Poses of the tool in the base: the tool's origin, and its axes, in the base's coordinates. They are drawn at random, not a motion.
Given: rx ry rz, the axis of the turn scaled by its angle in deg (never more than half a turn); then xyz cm.
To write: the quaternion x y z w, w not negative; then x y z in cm. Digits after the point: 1 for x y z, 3 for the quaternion.
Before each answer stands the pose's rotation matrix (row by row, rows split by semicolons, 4 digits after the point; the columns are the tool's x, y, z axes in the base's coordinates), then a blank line. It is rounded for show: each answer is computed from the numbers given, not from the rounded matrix.
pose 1, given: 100.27 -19.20 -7.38 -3.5 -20.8 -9.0
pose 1, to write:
0.9510 -0.1526 -0.2690; -0.2935 -0.1713 -0.9405; 0.0975 0.9733 -0.2077

0.763 -0.146 -0.056 0.627 -3.5 -20.8 -9.0
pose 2, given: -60.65 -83.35 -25.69 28.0 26.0 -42.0
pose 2, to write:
0.1375 0.8053 -0.5767; 0.3410 0.5081 0.7909; 0.9300 -0.3054 -0.2047

-0.457 -0.628 -0.193 0.600 28.0 26.0 -42.0
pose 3, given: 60.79 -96.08 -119.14 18.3 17.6 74.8
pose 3, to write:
-0.6968 -0.2320 -0.6787; -0.6141 -0.2958 0.7317; -0.3705 0.9266 0.0637

0.366 -0.578 -0.717 0.133 18.3 17.6 74.8
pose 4, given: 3.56 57.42 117.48 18.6 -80.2 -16.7
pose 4, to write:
-0.6523 -0.6600 0.3727; 0.6995 -0.3349 0.6313; -0.2918 0.6725 0.6802

0.025 0.399 0.817 0.416 18.6 -80.2 -16.7
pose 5, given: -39.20 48.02 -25.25 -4.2 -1.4 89.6
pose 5, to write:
0.6004 0.0915 0.7944; -0.6026 0.7048 0.3742; -0.5257 -0.7034 0.4783

-0.323 0.396 -0.208 0.834 -4.2 -1.4 89.6
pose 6, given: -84.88 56.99 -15.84 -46.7 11.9 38.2
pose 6, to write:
0.5970 -0.4082 0.6906; -0.7060 0.1413 0.6939; -0.3809 -0.9019 -0.2038

-0.644 0.432 -0.120 0.619 -46.7 11.9 38.2
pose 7, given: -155.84 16.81 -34.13 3.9 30.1 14.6
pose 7, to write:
0.8908 -0.1264 0.4365; -0.2690 -0.9208 0.2823; 0.3663 -0.3689 -0.8542

-0.957 0.103 -0.210 0.170 3.9 30.1 14.6
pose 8, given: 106.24 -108.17 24.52 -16.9 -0.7 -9.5
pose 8, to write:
0.0114 -0.9945 -0.1040; -0.8525 0.0447 -0.5208; 0.5226 0.0946 -0.8473

0.673 -0.686 0.155 0.228 -16.9 -0.7 -9.5
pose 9, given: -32.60 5.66 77.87 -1.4 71.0 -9.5
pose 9, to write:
0.2285 -0.9396 -0.2547; 0.8929 0.0980 0.4394; -0.3879 -0.3278 0.8614

-0.259 0.045 0.619 0.740 -1.4 71.0 -9.5
